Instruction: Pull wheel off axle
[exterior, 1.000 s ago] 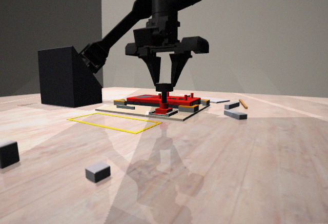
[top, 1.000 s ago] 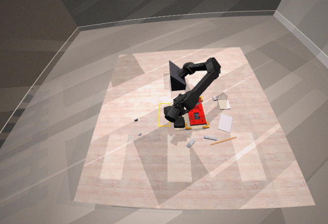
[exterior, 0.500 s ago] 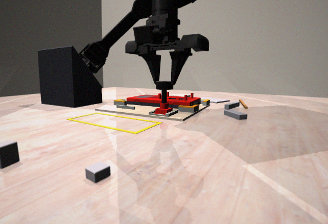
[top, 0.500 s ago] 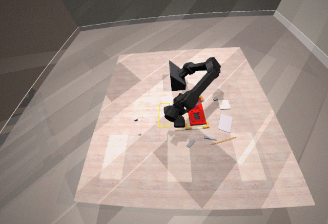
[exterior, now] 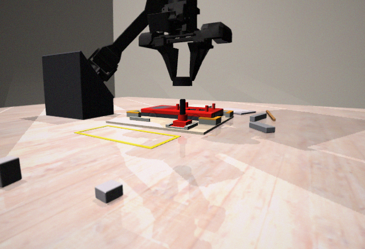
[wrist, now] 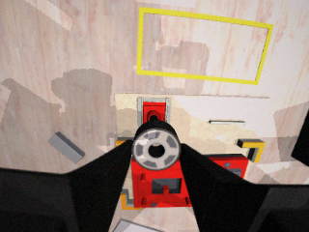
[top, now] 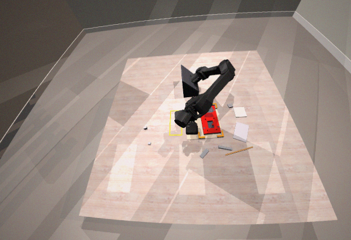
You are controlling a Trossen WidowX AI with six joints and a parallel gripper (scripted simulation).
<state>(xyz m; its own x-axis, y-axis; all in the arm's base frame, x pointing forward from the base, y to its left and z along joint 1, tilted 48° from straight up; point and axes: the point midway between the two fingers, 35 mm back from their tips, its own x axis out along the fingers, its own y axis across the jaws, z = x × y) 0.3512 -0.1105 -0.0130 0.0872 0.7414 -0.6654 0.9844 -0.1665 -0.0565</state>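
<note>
Right now the dark upright axle is 6 cm below my gripper tip. Also, from my gripper tip: black wheel right at my gripper tip.
</note>
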